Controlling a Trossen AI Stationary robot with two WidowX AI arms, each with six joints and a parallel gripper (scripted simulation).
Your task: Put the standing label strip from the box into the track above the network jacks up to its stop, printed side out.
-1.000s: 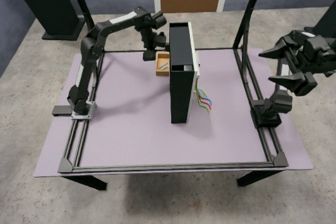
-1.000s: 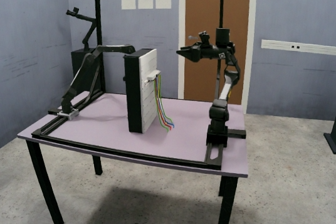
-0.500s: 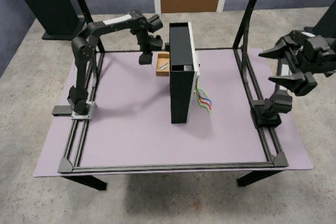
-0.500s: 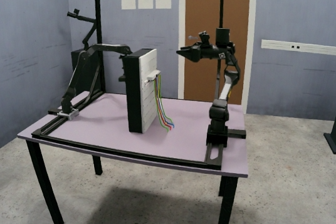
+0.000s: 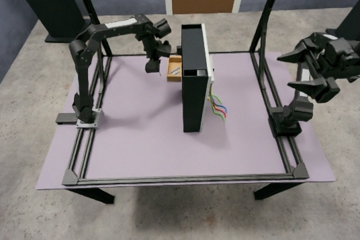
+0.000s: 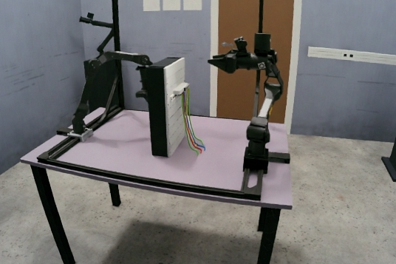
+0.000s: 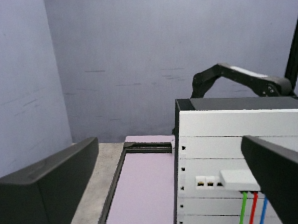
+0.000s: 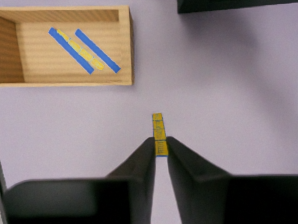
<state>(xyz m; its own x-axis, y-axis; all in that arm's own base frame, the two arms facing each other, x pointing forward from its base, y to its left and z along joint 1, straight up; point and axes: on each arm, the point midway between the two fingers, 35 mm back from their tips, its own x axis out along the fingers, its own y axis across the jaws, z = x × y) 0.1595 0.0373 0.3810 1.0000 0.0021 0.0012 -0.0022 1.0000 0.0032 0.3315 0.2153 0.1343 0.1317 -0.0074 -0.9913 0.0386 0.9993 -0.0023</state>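
Right now the yellow label strip is 10 mm to the left of my right hand and 50 mm below it. Also, from my right hand: white jack panel: 150 mm ahead, 210 mm to the left, 40 mm above.
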